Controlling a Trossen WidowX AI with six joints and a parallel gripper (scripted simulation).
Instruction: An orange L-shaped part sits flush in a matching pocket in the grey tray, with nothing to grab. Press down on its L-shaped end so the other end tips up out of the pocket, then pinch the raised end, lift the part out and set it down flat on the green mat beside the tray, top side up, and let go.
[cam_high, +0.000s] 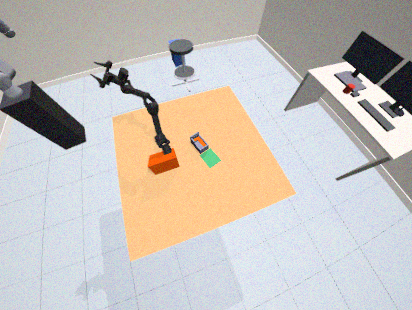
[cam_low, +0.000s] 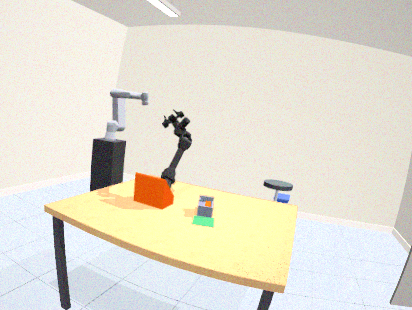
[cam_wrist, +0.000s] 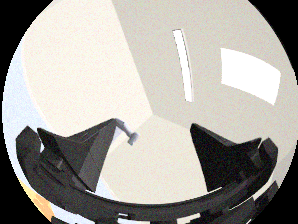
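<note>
My gripper tip is now 560 mm to the left of the orange l-shaped part, 520 mm above it and 510 mm short of it. The rest, counted from my gripper tip: green mat 720 mm to the right, 580 mm below, 540 mm ahead.
</note>
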